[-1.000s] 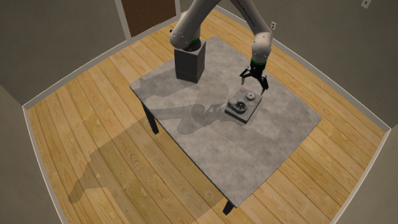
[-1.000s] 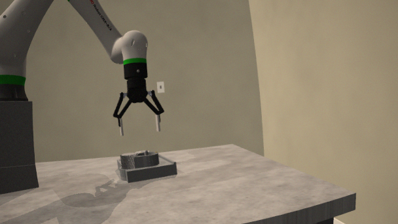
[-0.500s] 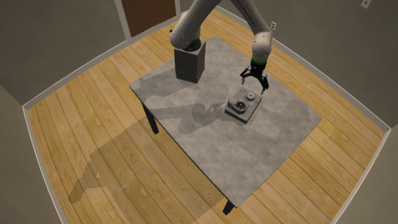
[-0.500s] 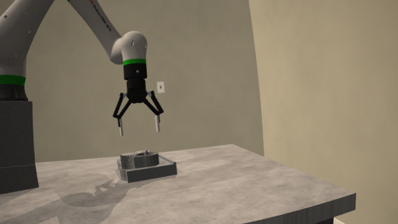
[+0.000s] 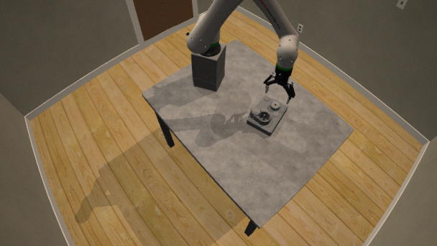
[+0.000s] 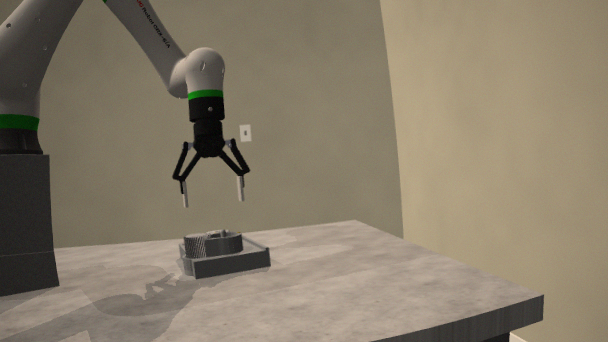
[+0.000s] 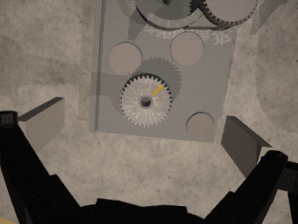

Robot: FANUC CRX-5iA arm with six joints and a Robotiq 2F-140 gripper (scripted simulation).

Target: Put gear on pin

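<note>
My gripper is now 9 cm above the loose gear.
</note>
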